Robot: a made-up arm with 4 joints.
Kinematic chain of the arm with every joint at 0, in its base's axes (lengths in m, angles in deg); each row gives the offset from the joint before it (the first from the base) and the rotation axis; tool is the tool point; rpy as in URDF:
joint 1: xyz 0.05 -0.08 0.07 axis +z
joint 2: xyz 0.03 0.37 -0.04 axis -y
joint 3: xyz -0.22 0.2 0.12 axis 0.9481 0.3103 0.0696
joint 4: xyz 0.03 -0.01 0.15 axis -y
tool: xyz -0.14 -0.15 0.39 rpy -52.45 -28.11 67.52
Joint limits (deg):
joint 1: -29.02..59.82
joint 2: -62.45..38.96
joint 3: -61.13..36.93
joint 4: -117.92..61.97
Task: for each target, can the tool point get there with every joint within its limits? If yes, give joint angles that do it. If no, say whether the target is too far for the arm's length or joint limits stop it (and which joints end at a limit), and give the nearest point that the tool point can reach.
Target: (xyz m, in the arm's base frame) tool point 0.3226 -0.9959 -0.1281
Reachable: no: joint limits stop it (at a limit: joint 1, joint 2, joint 3) | nearest point -0.3573 -0.4666 0.1283 | short by 0.899 m
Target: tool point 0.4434 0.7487 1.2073
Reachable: no: too far | nearest point 0.3868 0.6295 0.7817 | short by 0.446 m
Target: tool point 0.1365 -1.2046 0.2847
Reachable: no: joint limits stop it (at a limit: joint 1, joint 2, joint 3) | nearest point -0.3194 -0.4439 0.1958 | short by 0.891 m
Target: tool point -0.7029 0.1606 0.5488
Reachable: yes | joints 32.82 -13.08 -37.17 47.99
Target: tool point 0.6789 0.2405 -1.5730
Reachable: no: too far | nearest point 0.4004 0.2146 -0.1590 | short by 1.441 m
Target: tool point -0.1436 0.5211 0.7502
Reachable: yes | joints -6.29 -11.49 -18.49 6.18
